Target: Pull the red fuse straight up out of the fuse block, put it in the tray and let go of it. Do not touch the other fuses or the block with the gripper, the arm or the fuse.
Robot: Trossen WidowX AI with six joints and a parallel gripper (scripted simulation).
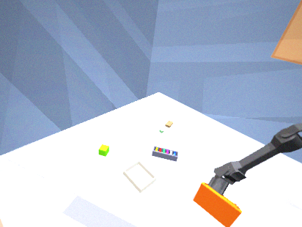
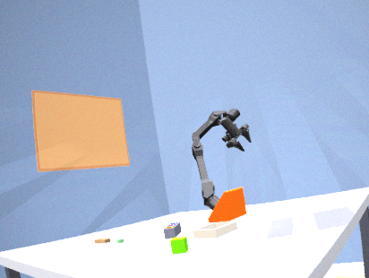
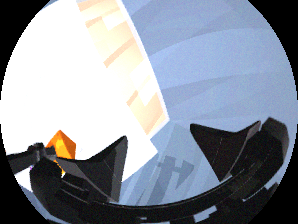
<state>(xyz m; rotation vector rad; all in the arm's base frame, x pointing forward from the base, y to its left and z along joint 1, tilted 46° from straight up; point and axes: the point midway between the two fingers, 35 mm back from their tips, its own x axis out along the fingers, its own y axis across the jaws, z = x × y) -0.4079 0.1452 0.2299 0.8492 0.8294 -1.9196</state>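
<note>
The red fuse lies 72 cm ahead of my gripper tip, 31 cm below it and 7 cm to the left of it. Round my gripper tip: white tray (68 cm ahead, 34 cm below, 26 cm to the left).
</note>
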